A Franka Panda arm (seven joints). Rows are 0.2 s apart.
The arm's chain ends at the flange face. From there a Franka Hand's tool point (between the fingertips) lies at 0.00 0.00 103.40 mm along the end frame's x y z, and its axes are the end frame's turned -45 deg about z.
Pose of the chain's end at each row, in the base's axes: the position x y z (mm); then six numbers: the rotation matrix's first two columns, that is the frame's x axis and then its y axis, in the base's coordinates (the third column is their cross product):
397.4 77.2 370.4 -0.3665 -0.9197 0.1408 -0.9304 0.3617 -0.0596
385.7 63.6 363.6 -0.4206 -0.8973 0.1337 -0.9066 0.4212 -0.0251
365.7 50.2 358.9 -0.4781 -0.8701 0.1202 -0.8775 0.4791 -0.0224
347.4 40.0 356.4 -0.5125 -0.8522 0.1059 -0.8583 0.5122 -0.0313
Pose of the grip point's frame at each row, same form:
397.8 61.4 268.2 0.3987 -0.9061 0.1417 -0.9170 -0.3946 0.0574
382.2 50.0 261.2 0.3437 -0.9323 0.1123 -0.9385 -0.3367 0.0768
361.8 38.2 256.3 0.2824 -0.9540 0.1008 -0.9586 -0.2765 0.0692
344.5 28.9 253.6 0.2445 -0.9648 0.0970 -0.9693 -0.2404 0.0528

